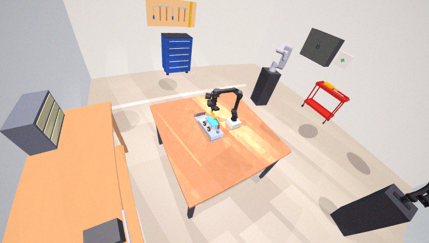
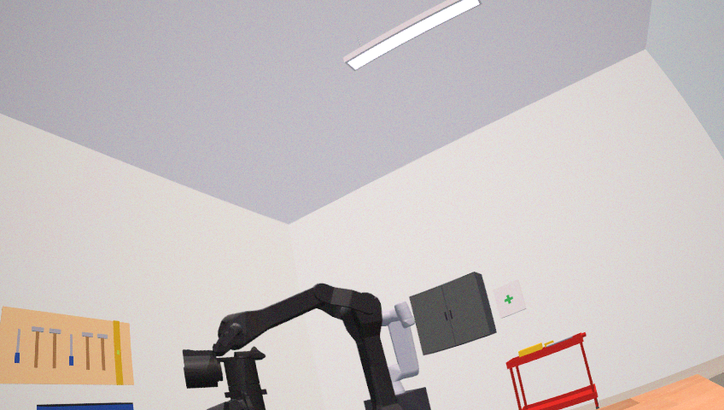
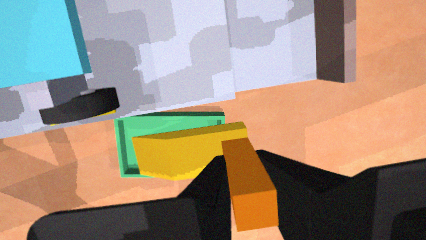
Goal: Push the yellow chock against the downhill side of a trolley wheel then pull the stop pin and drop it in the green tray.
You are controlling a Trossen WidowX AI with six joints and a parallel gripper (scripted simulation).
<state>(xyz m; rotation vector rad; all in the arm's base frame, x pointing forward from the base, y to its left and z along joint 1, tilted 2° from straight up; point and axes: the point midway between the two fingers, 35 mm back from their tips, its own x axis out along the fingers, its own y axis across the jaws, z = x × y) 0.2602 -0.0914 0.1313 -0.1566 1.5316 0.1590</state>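
My gripper tip is now 1 cm short of the red-headed stop pin, 27 cm to the right of it and 2 cm above it. Also, from my gripper tip: green tray (5 cm behind, 5 cm to the left, 16 cm below); then yellow chock (2 cm to the left, 1 cm below); then trolley (5 cm ahead, 17 cm to the left, 4 cm below).
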